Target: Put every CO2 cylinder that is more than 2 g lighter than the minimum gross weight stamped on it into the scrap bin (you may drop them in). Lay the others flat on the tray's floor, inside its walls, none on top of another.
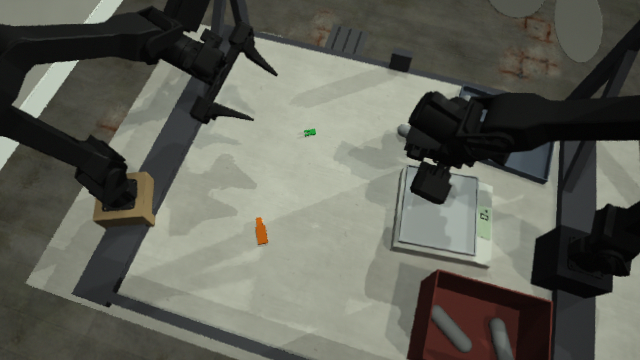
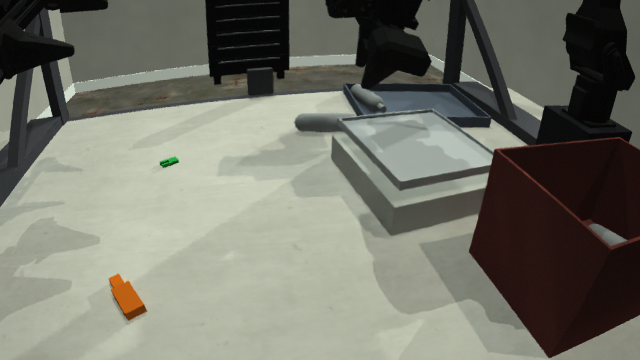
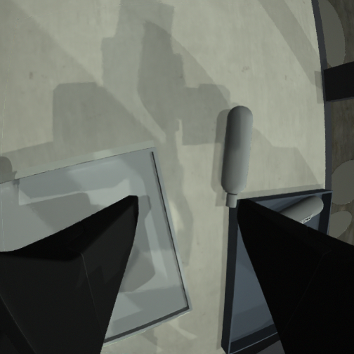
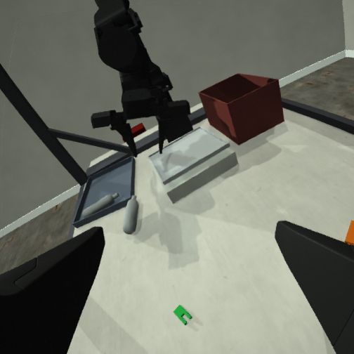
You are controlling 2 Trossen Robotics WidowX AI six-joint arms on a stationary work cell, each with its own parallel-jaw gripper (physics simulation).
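Frame: origin at the left arm's base, x down, y ahead, z right, level; centimetres.
Seen in the pictures: left gripper, fingertip midpoint: [image 2: 362,76]; right gripper, fingertip midpoint: [image 1: 265,97] [image 2: 91,26]; left arm's base at its link origin: [image 1: 586,257] [image 2: 588,118]; right arm's base at its link origin: [image 1: 120,195].
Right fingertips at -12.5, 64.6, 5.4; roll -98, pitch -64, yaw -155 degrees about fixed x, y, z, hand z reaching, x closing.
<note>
Offsets run from my right fingertips to a thing's middle, as dx, dy, dz. "*": to the spot under its first point.
A grey CO2 cylinder @[+20.7, -30.4, +14.8] [image 1: 403,130] [image 2: 317,122] [image 3: 237,150] [image 4: 131,215] lies on the table between scale and tray, its neck close to the tray's wall. Another cylinder @[+20.4, -39.4, +24.4] [image 2: 367,97] [image 3: 305,209] [image 4: 100,205] lies in the blue tray @[+21.1, -48.5, +23.4] [image 1: 530,160] [image 2: 425,100] [image 3: 250,300] [image 4: 107,182]; its stamp is too small to read. Two cylinders @[+20.2, -44.3, -24.1] [image 1: 451,329] @[+20.2, -55.3, -25.2] [image 1: 501,340] lie in the red scrap bin @[+16.1, -48.5, -24.2] [image 1: 425,310] [image 2: 540,250] [image 4: 255,112]. My left gripper [image 3: 188,206] [image 4: 148,154] is partly open and empty above the scale-tray gap. My right gripper [image 1: 265,97] [image 4: 191,232] is wide open and empty, high over the table.
The scale @[* +15.9, -38.4, -7.8] [image 1: 440,230] [image 2: 415,150] [image 3: 165,250] [image 4: 192,155] has a bare platform; its display @[* +18.8, -47.1, -0.4] [image 1: 484,215] reads 0. An orange bottle-shaped piece @[+21.7, -3.5, -18.0] [image 1: 261,231] [image 2: 128,299] and a small green piece @[+21.9, -5.1, +8.4] [image 1: 310,132] [image 2: 169,161] [image 4: 181,313] lie on the table.
</note>
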